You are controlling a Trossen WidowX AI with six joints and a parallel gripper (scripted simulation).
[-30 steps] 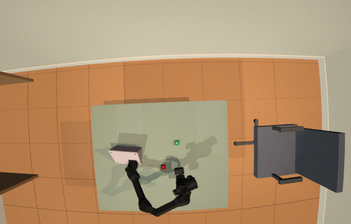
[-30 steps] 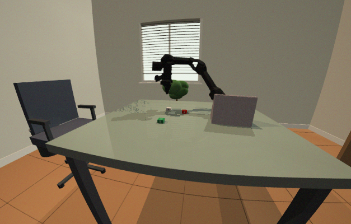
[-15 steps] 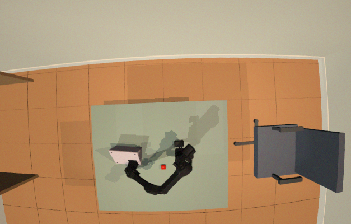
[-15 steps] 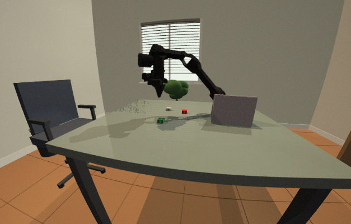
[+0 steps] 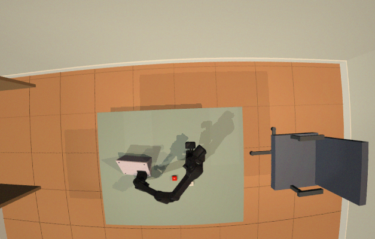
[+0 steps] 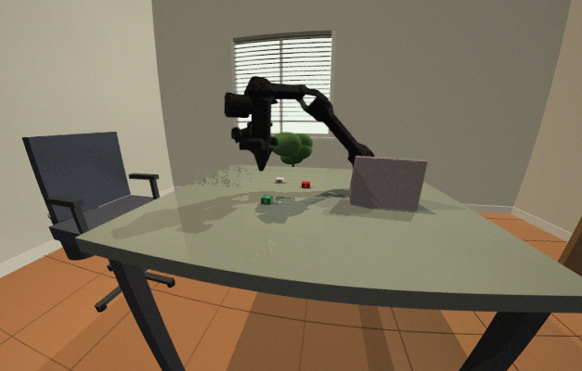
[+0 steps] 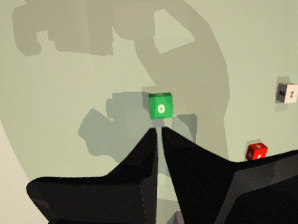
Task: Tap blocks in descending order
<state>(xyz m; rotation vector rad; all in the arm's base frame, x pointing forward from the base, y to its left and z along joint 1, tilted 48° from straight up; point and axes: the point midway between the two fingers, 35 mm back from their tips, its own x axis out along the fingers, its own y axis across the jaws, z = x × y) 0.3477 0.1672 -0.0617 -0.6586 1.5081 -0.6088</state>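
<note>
Now: the green block 1 cm behind my gripper tip, 1 cm to the right of it and 10 cm below it. Round my gripper tip: white block (1 cm ahead, 24 cm to the right, 10 cm below); then red block (11 cm behind, 20 cm to the right, 10 cm below).
</note>
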